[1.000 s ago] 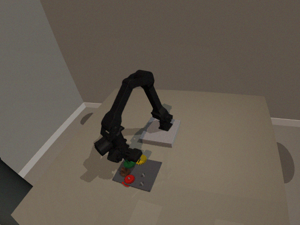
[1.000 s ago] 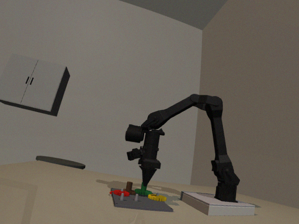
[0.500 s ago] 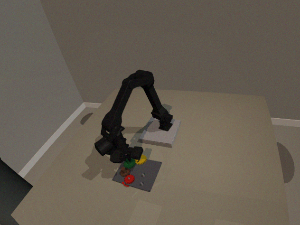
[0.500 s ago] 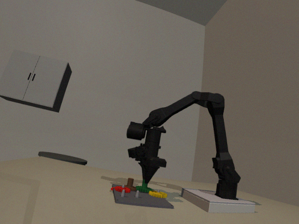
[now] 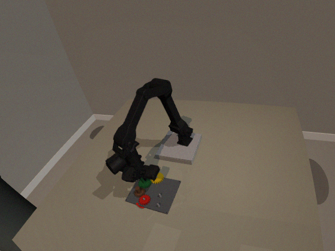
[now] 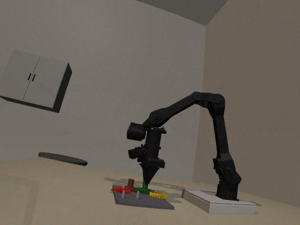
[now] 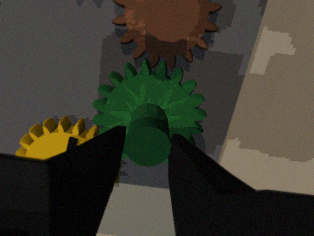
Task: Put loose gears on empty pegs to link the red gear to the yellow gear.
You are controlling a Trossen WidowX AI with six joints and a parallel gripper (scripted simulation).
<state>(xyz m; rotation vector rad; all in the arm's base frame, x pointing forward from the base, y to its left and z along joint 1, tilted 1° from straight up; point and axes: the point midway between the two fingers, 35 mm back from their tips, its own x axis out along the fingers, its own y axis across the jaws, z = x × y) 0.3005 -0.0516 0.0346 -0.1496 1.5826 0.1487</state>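
Right now the green gear is 1 cm below my gripper tip. The rest, counted from my gripper tip: yellow gear: 5 cm behind, 4 cm to the left, 2 cm below; brown gear: 6 cm ahead, 1 cm to the left, 1 cm below; red gear: 8 cm ahead, 6 cm to the left, 2 cm below.
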